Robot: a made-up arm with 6 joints.
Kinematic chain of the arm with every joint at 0, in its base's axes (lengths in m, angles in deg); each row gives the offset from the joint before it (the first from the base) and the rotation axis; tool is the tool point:
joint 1: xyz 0 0 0.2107 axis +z
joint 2: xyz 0 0.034 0 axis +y
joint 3: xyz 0 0 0.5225 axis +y
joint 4: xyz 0 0 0.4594 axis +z
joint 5: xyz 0 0 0 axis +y
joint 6: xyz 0 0 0.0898 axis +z
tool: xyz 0 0 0
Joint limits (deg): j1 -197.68..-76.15 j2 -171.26..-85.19 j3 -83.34..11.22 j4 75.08..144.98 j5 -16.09..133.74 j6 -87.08..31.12
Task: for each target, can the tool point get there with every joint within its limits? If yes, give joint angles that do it. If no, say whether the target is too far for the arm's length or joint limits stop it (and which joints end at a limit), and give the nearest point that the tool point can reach.
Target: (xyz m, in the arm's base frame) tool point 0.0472 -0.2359 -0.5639
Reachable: yes | joints -102.02 -156.74 -75.43 115.57 49.17 -6.95
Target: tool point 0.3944 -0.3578 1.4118
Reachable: no: too far | nearest point 0.8474 -0.3912 0.3936 | short by 1.115 m
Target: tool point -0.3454 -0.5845 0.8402
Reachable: no: joint limits stop it (at a limit: joint 2, joint 3, joint 4) | nearest point -0.1978 -0.3347 -0.3559 | short by 1.231 m
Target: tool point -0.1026 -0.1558 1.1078
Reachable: no: joint limits stop it (at a limit: joint 1, joint 2, joint 3, joint 4, joint 5) | nearest point 0.8261 -0.3648 0.3803 | short by 1.198 m
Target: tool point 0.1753 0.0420 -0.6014
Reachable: yes | joints -142.77 -129.45 -73.90 126.61 32.36 -4.79
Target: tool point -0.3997 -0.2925 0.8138
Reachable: no: joint limits stop it (at a limit: joint 2, joint 3, joint 4) | nearest point -0.3026 -0.2214 -0.3535 | short by 1.173 m
